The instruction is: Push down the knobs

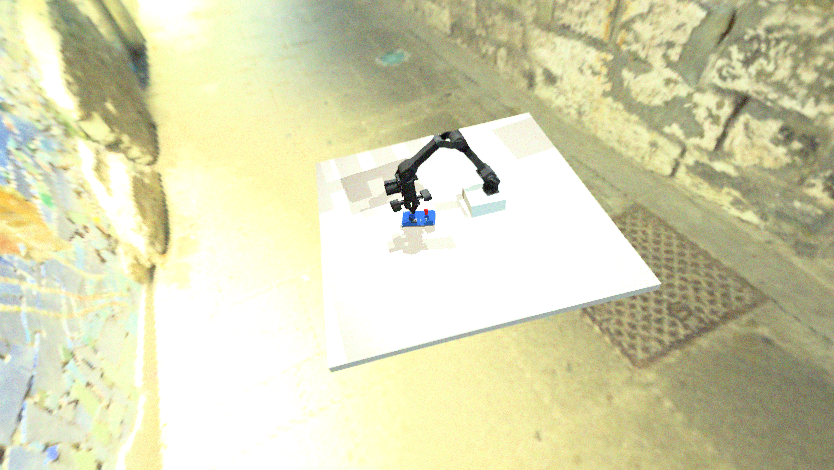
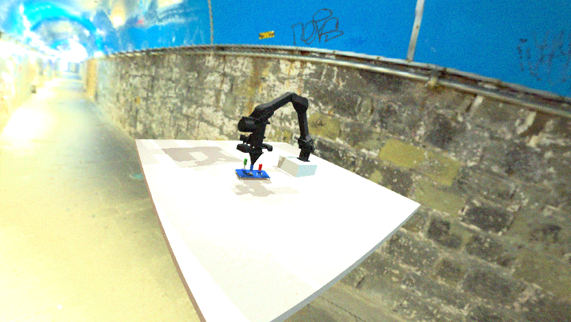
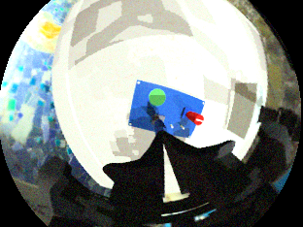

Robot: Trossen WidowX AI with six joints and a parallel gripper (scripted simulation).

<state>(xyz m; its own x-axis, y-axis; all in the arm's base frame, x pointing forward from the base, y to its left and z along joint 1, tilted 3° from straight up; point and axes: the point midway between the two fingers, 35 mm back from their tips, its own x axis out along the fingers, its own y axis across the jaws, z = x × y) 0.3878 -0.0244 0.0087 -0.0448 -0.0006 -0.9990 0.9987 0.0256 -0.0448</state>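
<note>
The blue knob lies 20 mm below my gripper tip. Round my gripper tip: red knob: 70 mm behind, 20 mm below, 10 mm to the right.
</note>
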